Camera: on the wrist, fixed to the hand. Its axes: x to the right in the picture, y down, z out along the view.
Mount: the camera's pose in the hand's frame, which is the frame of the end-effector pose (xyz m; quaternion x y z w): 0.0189 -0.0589 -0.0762 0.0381 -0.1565 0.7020 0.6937
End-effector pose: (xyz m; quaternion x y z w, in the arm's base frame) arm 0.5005 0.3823 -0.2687 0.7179 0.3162 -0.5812 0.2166
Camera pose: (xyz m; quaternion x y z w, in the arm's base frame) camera 0.5144 0.4794 -0.2662 0.6373 -0.3407 -0.3755 0.5804
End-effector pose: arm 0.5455 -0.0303 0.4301 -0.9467 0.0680 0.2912 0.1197
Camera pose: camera 0.6135 0.0050 0.4915 0.5589 -0.7041 -0.4316 0.0747
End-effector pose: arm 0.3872 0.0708 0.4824 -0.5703 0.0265 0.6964 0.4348
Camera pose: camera 0.4840 0.0776 0.4675 0.2515 -0.3772 -0.8766 0.1614
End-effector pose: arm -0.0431 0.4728 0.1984 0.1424 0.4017 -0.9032 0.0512
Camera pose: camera -0.0569 0.5692 0.1861 0.2414 0.1363 -0.6282 0.7270
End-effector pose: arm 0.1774 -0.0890 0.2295 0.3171 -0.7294 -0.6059 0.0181
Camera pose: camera 0.2196 -0.1684 0.1902 -0.3862 -0.7545 -0.4294 0.3117
